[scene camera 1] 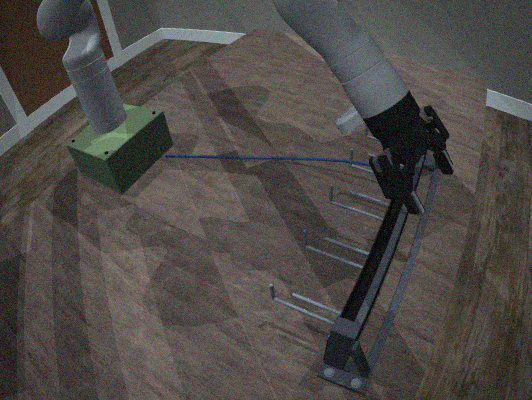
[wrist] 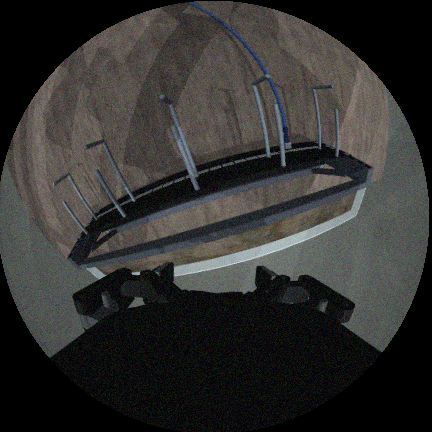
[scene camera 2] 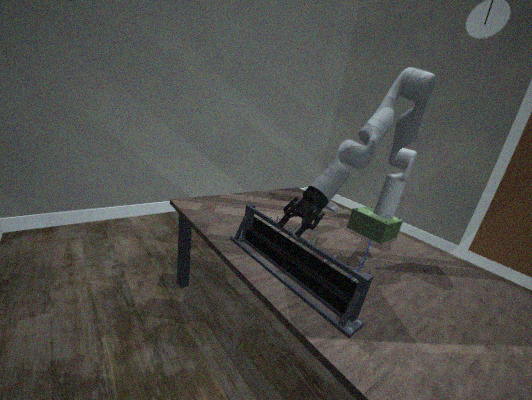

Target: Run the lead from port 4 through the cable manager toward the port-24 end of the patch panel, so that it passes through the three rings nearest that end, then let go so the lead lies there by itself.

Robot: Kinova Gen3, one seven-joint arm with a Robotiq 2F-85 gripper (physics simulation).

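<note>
The blue lead (scene camera 1: pixel 250 158) (scene camera 2: pixel 365 259) (wrist: pixel 245 44) runs from the green box to the patch panel (scene camera 1: pixel 370 275) (scene camera 2: pixel 300 265) (wrist: pixel 215 170). In the wrist view its plug sits in the panel between the two rightmost rings, and the lead passes close by the tip of one ring (wrist: pixel 261 120); whether it is inside that ring I cannot tell. Several open wire rings stick out from the panel, one of them nearer the camera (scene camera 1: pixel 334 257). My gripper (scene camera 1: pixel 434 189) (scene camera 2: pixel 290 230) (wrist: pixel 214 274) is open and empty, above the panel's top toward its far end in scene camera 1, apart from the lead.
The green box (scene camera 1: pixel 142 155) (scene camera 2: pixel 375 225) carries the arm's base and stands across the table (scene camera 1: pixel 175 280) (scene camera 2: pixel 425 310) from the rings. The panel's foot rail (scene camera 1: pixel 400 295) lies on the side away from the rings, near the table edge. The arm hides part of the panel's far end in scene camera 1.
</note>
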